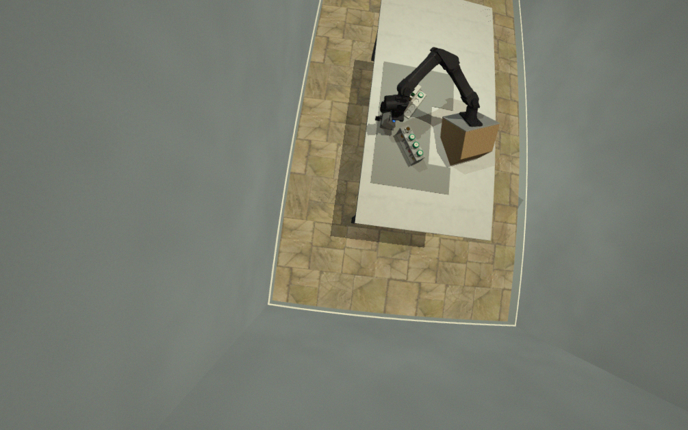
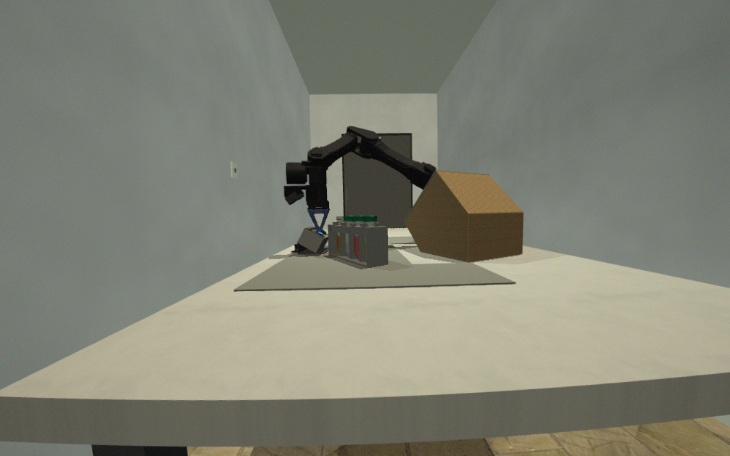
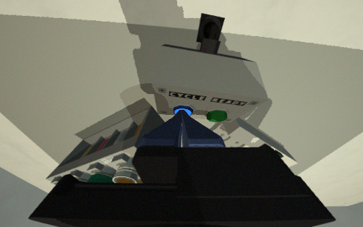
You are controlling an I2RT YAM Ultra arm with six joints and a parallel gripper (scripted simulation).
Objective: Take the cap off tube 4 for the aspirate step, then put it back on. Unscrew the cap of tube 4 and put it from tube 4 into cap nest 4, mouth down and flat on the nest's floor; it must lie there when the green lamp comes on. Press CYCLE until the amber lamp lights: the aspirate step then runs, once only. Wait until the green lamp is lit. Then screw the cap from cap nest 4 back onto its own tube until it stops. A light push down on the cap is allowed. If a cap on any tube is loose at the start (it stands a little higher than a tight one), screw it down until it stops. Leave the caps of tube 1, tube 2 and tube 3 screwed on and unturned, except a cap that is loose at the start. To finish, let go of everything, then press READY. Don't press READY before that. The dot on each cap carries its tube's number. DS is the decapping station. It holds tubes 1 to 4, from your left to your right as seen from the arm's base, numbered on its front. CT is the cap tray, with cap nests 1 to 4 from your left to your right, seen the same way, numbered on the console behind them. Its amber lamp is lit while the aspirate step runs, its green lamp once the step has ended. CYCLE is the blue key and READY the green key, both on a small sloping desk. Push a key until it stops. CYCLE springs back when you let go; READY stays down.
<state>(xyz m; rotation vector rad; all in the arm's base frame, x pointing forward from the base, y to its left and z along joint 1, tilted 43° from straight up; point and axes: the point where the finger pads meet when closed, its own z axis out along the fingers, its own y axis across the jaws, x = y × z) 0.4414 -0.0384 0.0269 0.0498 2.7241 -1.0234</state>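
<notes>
My gripper is now 10 mm above the blue cycle key. From my hand the other things lie so: green ready key (40 mm to the right, 10 mm below, 10 mm behind).
</notes>
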